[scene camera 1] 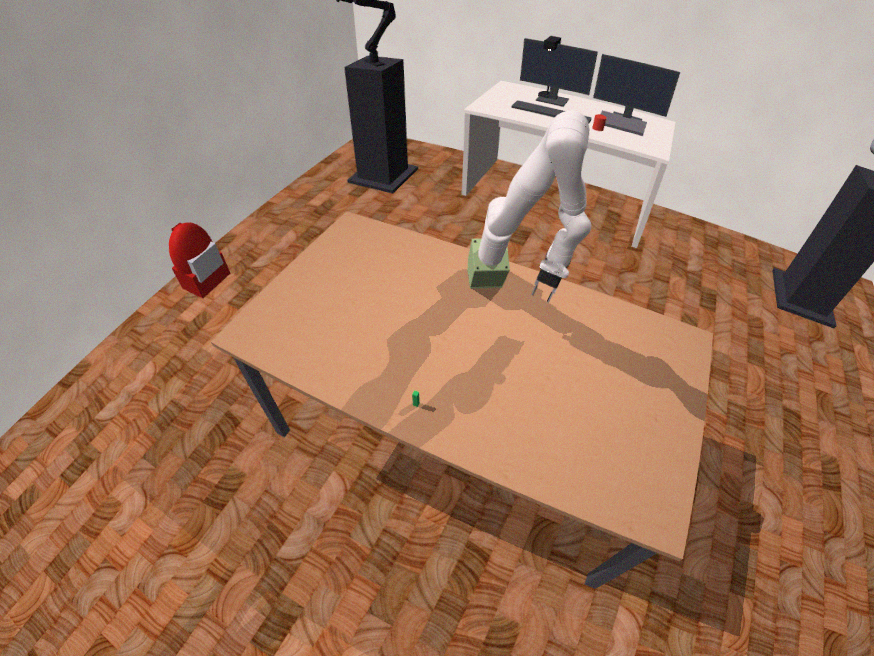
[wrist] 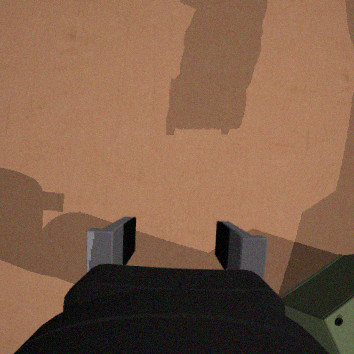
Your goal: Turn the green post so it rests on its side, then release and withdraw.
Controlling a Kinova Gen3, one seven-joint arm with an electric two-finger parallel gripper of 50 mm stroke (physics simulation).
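The green post [scene camera 1: 415, 398] stands upright on the table [scene camera 1: 600, 451], near its front edge left of the middle in the scene view. It is small, and a short shadow falls to its right. It does not show in the wrist view. My gripper [scene camera 1: 541, 296] [wrist: 175, 236] is open with nothing between its fingers. It hangs above the back part of the table, beside the arm's base and far from the post. In the wrist view the fingers point down over bare table surface with shadows on it.
The arm's green base block [scene camera 1: 488, 275] [wrist: 320, 300] stands at the table's back edge, close to the gripper. Shadows of the arm cross the table. Behind are a white desk [scene camera 1: 487, 105] with two monitors and a dark pedestal [scene camera 1: 377, 123]. A red backpack [scene camera 1: 189, 247] is at the left.
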